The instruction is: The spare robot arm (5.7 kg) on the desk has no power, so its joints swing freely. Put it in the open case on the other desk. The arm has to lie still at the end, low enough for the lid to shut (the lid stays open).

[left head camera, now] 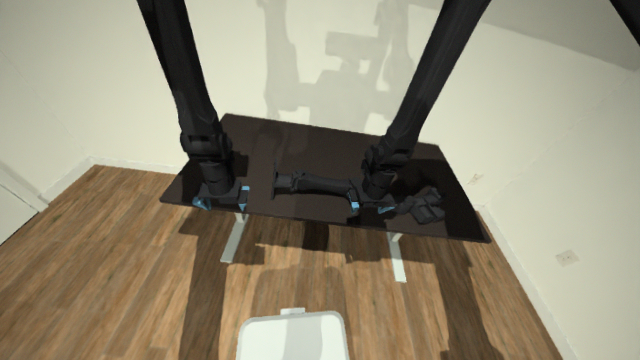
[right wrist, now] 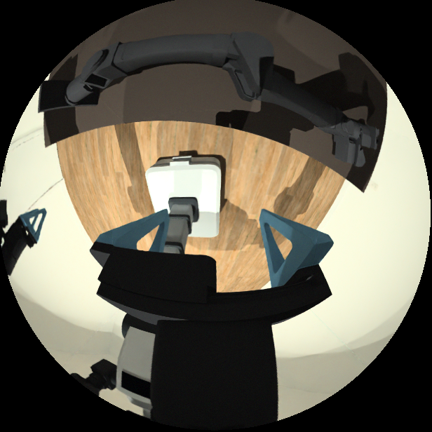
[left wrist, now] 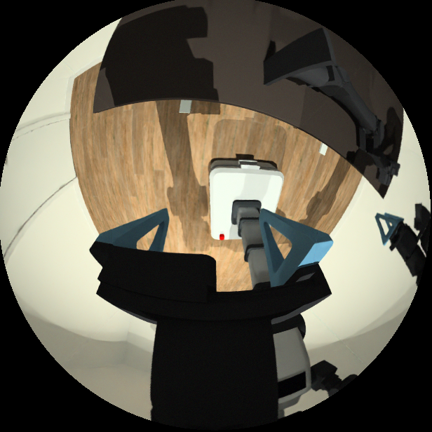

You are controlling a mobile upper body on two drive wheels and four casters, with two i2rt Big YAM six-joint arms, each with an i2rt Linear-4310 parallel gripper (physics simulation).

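Frame: origin at the left arm's base, x ahead, y left, z up, level; millimetres.
Seen in the pictures: left gripper, between the fingertips: [left head camera: 226,209]; right gripper, between the fingertips: [left head camera: 365,212].
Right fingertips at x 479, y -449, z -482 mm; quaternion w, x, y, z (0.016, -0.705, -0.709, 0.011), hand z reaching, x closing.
A point is followed by its place in that frame.
The dark spare arm [left head camera: 325,184] [left wrist: 352,100] [right wrist: 175,50] lies stretched out along the dark desk [left head camera: 310,209] @(x 642, y -292, z -690 mm) [left wrist: 240,50] [right wrist: 150,102]. Its flat base plate [left head camera: 274,184] @(x 694, y -132, z -580 mm) is at the left end; its wrist and gripper end [left head camera: 427,207] @(x 610, y -847, z -639 mm) is at the right in the head view. My left gripper [left head camera: 222,204] @(x 491, y 1, z -473 mm) [left wrist: 213,213] is open and empty, left of the base plate near the desk's front edge. My right gripper [left head camera: 370,206] @(x 479, y -449, z -482 mm) [right wrist: 214,213] is open and empty; in the head view it overlaps the spare arm's middle joint, apart from it in its wrist view. The open case does not show.
My white wheeled base [left head camera: 265,340] @(x 220, y -93, z -1150 mm) [left wrist: 225,182] [right wrist: 205,175] stands on the wooden floor in front of the desk. Light desk feet [left head camera: 233,245] [left head camera: 398,260] reach out under the front edge. A pale wall [left head camera: 320,65] @(x 1388, y -368, z -310 mm) rises behind the desk.
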